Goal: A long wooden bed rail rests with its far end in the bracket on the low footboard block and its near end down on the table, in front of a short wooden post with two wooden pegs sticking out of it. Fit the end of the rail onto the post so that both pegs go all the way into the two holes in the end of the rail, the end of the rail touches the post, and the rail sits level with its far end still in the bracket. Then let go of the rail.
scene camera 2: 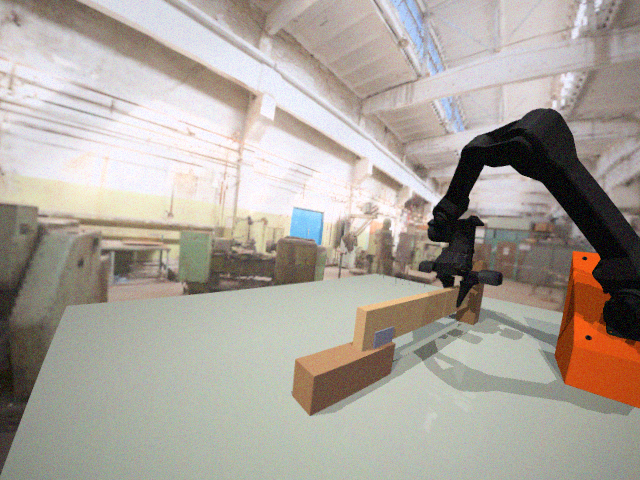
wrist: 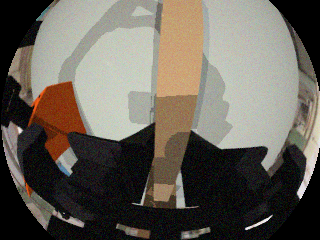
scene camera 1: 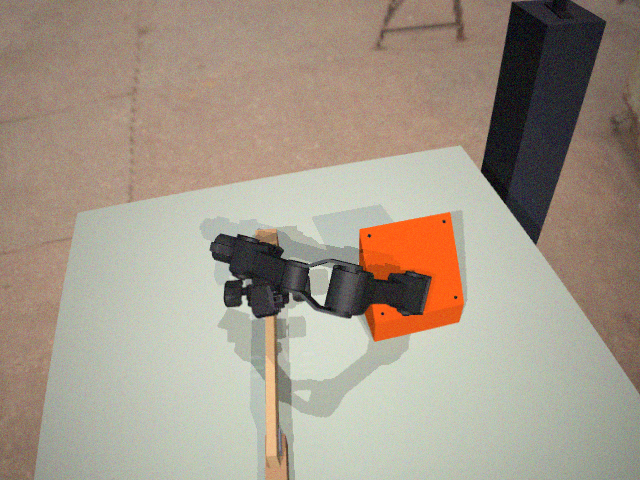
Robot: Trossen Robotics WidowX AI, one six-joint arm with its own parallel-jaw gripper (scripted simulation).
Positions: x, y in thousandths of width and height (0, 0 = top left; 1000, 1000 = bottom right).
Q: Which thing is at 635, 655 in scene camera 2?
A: A long wooden rail.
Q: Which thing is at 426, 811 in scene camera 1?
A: A long wooden rail.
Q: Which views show the gripper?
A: Scene camera 2, the wrist view and scene camera 1: all of them.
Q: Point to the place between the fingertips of the gripper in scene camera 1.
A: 426, 653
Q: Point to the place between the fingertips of the gripper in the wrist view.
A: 527, 523
